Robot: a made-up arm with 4 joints.
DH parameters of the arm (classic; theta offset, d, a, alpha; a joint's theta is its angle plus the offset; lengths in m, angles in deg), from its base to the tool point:
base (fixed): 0 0.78 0.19 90
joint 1: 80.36 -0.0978 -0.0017 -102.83
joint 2: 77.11 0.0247 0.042 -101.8
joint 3: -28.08 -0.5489 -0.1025 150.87
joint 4: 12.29 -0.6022 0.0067 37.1
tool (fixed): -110.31 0.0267 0 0
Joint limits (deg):
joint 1: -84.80..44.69
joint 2: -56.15..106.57
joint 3: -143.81..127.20
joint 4: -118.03..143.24
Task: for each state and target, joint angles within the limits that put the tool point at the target. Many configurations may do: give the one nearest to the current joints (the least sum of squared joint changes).
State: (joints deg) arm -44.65 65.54 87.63 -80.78
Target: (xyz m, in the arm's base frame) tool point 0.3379 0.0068 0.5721
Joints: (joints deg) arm -84.80 54.19 42.07 -107.02
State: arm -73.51 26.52 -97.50 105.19
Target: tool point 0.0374 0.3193 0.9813
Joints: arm -82.39 53.16 -128.35 102.50
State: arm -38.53 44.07 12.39 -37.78
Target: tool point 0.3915 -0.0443 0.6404
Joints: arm -49.55 9.66 31.90 -44.61
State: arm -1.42 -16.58 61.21 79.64
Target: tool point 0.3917 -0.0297 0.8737
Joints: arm 14.43 1.68 31.47 83.15
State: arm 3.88 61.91 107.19 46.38
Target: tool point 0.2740 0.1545 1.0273
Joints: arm -21.13 104.18 107.56 30.60
